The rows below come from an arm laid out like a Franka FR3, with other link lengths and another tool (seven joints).
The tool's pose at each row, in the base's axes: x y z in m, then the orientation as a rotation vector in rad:
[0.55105 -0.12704 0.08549 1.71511 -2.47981 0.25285]
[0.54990 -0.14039 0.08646 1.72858 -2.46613 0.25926]
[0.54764 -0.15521 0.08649 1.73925 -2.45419 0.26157]
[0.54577 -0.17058 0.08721 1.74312 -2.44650 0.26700]
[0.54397 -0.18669 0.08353 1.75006 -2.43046 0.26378]
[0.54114 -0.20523 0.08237 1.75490 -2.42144 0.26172]
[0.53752 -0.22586 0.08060 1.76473 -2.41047 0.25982]
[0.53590 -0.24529 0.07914 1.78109 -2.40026 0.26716]
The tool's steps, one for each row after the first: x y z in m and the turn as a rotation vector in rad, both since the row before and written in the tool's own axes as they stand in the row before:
[0.01282 -0.00361 0.00175 0.00311 0.00452 -0.01239]
[0.01441 -0.00282 0.00304 0.00047 0.00340 -0.01044]
[0.01494 -0.00326 0.00253 0.00156 0.00491 -0.00508]
[0.01471 -0.00318 0.00707 -0.00562 0.00622 -0.01079]
[0.01780 -0.00299 0.00522 -0.00294 0.00291 -0.00656]
[0.01986 -0.00274 0.00633 -0.00173 0.00169 -0.00987]
[0.01822 -0.00412 0.00577 0.00647 0.00078 -0.01218]

